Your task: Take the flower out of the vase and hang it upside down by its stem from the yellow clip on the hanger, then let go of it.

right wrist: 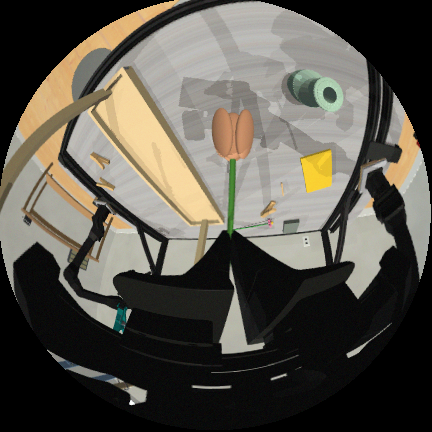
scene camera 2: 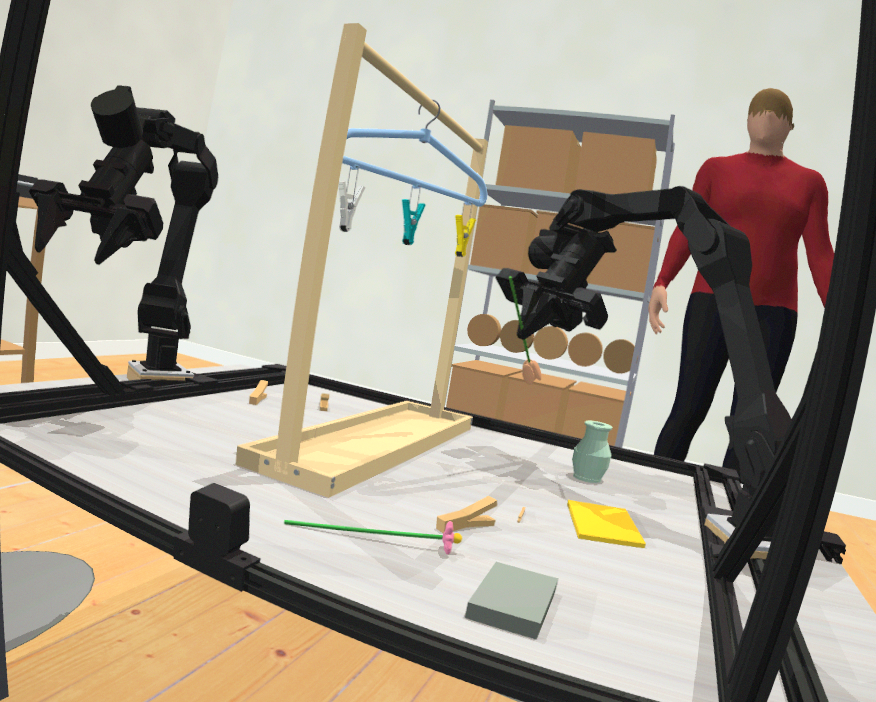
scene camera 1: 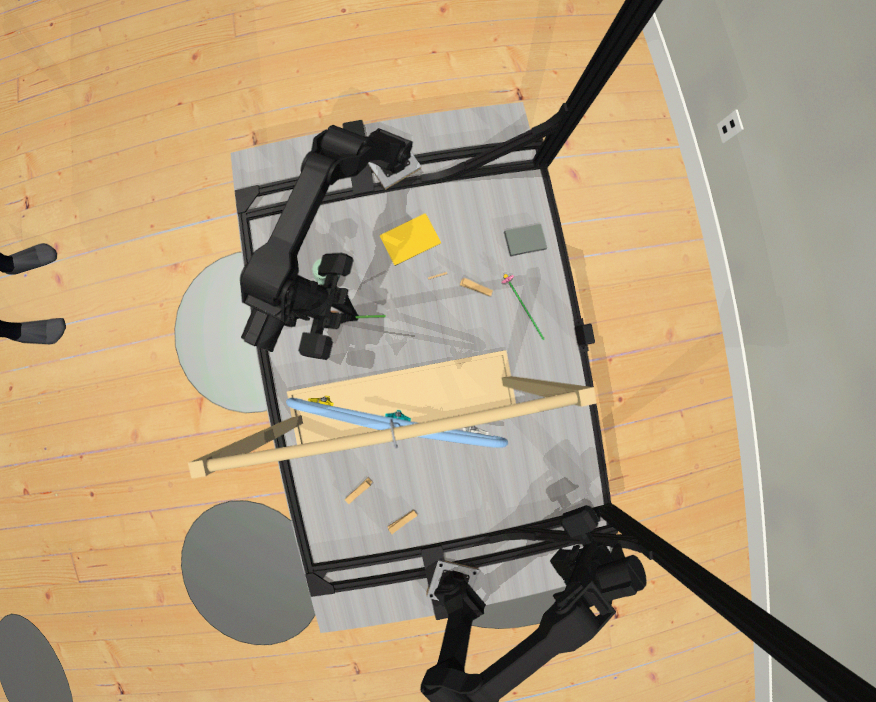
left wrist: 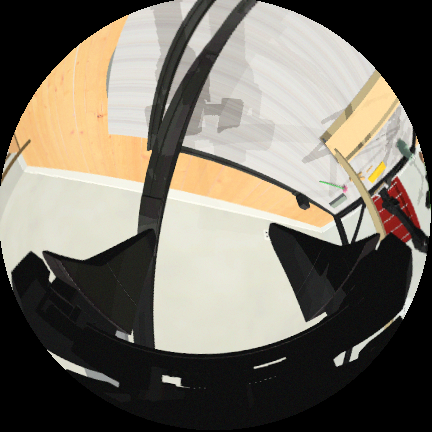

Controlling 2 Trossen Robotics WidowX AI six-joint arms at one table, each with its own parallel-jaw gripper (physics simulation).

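Seen in the pictures: left gripper, between the fingertips: (right wrist: 153,271) (scene camera 2: 66,256) (scene camera 1: 607,526) (left wrist: 212,231); right gripper, between the fingertips: (right wrist: 227,235) (scene camera 2: 519,337) (scene camera 1: 356,318); left arm's base, origin of its link: (right wrist: 103,207) (scene camera 2: 160,367) (scene camera 1: 452,584); right arm's base, origin of its link: (right wrist: 373,177) (scene camera 1: 391,160) (left wrist: 381,190).
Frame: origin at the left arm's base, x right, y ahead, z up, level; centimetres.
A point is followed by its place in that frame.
Note:
The orange flower (scene camera 2: 531,370) @(x -39.4, y 52.9, z 12.0 cm) (right wrist: 233,135) @(x -41.0, y 51.9, z 12.8 cm) is out of the vase, its head pointing down and its green stem running up between the fingertips of my right gripper (scene camera 1: 356,317) @(x -35.5, y 52.7, z 16.9 cm) (scene camera 2: 522,334) @(x -35.5, y 52.7, z 16.9 cm) (right wrist: 227,235) @(x -35.5, y 52.7, z 16.9 cm), which is shut on it. The green vase (scene camera 2: 591,453) @(x -44.9, y 62.9, z 1.4 cm) (right wrist: 306,89) @(x -46.6, y 59.9, z 3.2 cm) stands upright below. The yellow clip (scene camera 1: 320,400) @(x -35.3, y 38.0, z 31.6 cm) (scene camera 2: 464,235) @(x -34.5, y 38.4, z 31.2 cm) hangs from the blue hanger (scene camera 1: 493,441) @(x -9.3, y 40.4, z 41.6 cm) (scene camera 2: 394,174) @(x -17.7, y 39.8, z 37.2 cm), left of the right gripper in scene camera 2 and apart from the flower. My left gripper (scene camera 2: 69,254) @(x 22.5, y 27.0, z 19.2 cm) (left wrist: 212,231) @(x 22.5, y 27.0, z 19.2 cm) is open and empty, far from the hanger.
A wooden rack (scene camera 1: 511,410) @(x -10.0, y 45.5, z 50.0 cm) (scene camera 2: 314,241) @(x -0.7, y 50.3, z 25.1 cm) carries the hanger, with teal (scene camera 2: 411,220) @(x -22.4, y 39.4, z 31.3 cm) and white (scene camera 2: 348,206) @(x -10.5, y 40.5, z 31.0 cm) clips also on it. A pink flower (scene camera 1: 526,310) @(x -1.3, y 66.5, z -2.2 cm) (scene camera 2: 365,529) @(x -1.3, y 66.8, z -2.2 cm), a yellow pad (scene camera 1: 410,239) @(x -31.7, y 74.9, z -2.7 cm) (scene camera 2: 605,523) @(x -31.0, y 75.7, z -2.7 cm), a grey block (scene camera 1: 525,239) @(x -5.9, y 82.6, z -1.7 cm) (scene camera 2: 513,593) @(x -5.0, y 83.1, z -1.8 cm) and wooden pegs lie on the table.

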